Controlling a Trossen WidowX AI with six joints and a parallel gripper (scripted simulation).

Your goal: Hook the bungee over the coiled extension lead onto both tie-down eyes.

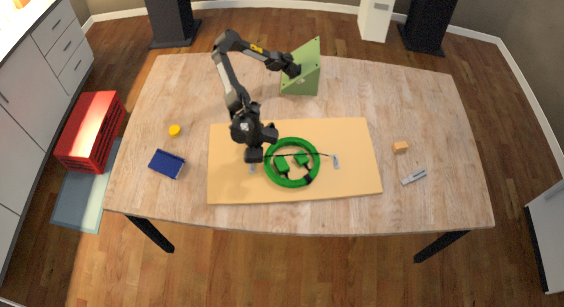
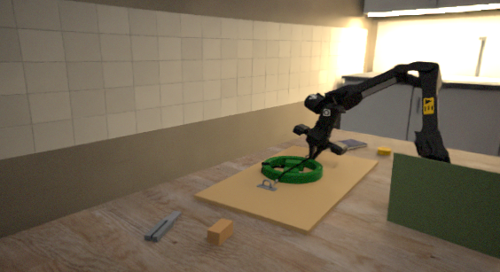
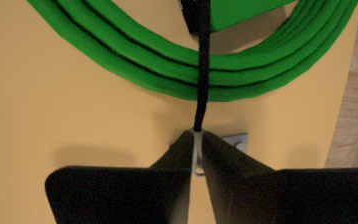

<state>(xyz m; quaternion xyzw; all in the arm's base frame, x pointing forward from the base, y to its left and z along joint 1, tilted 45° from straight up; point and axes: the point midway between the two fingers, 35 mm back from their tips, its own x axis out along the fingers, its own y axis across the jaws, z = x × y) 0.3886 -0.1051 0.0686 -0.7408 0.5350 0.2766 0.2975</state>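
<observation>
Right now the coiled extension lead is 130 mm to the left of my hand, 30 mm below it and 10 mm ahead of it. From my hand the other things lie so: grey clamp (600 mm to the left, 50 mm below, 40 mm ahead); yellow disc (350 mm to the right, 110 mm behind, 50 mm below).
</observation>
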